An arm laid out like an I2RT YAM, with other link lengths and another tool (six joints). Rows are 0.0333 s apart.
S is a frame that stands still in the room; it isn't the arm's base.
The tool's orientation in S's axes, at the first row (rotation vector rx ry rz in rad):
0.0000 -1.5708 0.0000
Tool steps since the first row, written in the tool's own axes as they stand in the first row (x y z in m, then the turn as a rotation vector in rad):
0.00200 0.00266 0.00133 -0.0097 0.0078 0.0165
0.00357 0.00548 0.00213 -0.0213 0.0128 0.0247
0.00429 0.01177 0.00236 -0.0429 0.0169 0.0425
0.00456 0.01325 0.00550 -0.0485 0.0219 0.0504
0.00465 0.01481 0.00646 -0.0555 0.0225 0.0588
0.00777 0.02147 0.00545 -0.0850 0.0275 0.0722
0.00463 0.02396 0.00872 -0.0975 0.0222 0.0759
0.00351 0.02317 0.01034 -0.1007 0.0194 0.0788
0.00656 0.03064 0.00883 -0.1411 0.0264 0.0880
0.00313 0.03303 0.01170 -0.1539 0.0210 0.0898
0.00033 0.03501 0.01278 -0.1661 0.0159 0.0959
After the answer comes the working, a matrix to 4 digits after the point.
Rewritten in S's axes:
-0.00133 0.00266 0.00200 -0.0165 0.0078 -0.0097
-0.00213 0.00548 0.00357 -0.0247 0.0128 -0.0213
-0.00236 0.01177 0.00429 -0.0425 0.0169 -0.0429
-0.00550 0.01325 0.00456 -0.0504 0.0219 -0.0485
-0.00646 0.01481 0.00465 -0.0588 0.0225 -0.0555
-0.00545 0.02147 0.00777 -0.0722 0.0275 -0.0850
-0.00872 0.02396 0.00463 -0.0759 0.0222 -0.0975
-0.01034 0.02317 0.00351 -0.0788 0.0194 -0.1007
-0.00883 0.03064 0.00656 -0.0880 0.0264 -0.1411
-0.01170 0.03303 0.00313 -0.0898 0.0210 -0.1539
-0.01278 0.03501 0.00033 -0.0959 0.0159 -0.1661

The tool's axes in the first row as the columns of a matrix, in S's axes (rounded; the answer above uses it unrounded):
0.0000 0.0000 -1.0000
0.0000 1.0000 0.0000
1.0000 0.0000 0.0000

